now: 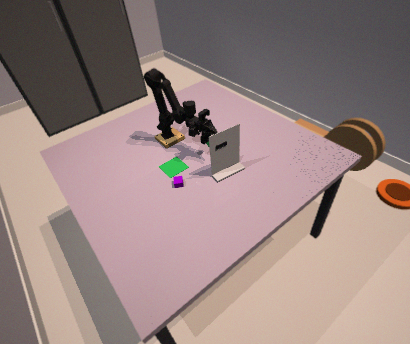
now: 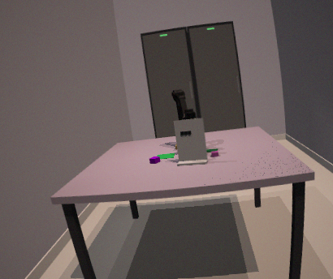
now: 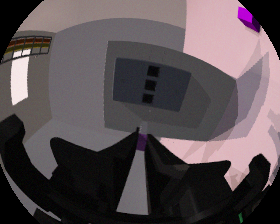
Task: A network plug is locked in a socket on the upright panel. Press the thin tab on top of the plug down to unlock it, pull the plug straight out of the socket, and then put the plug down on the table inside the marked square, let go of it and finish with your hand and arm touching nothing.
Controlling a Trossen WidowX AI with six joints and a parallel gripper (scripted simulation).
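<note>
My gripper tip is 10 cm past the green marked square, 23 cm to the left of it and 18 cm above it. Round my gripper tip: network plug (1 cm ahead); then panel (9 cm ahead, 2 cm to the right, 7 cm below).
</note>
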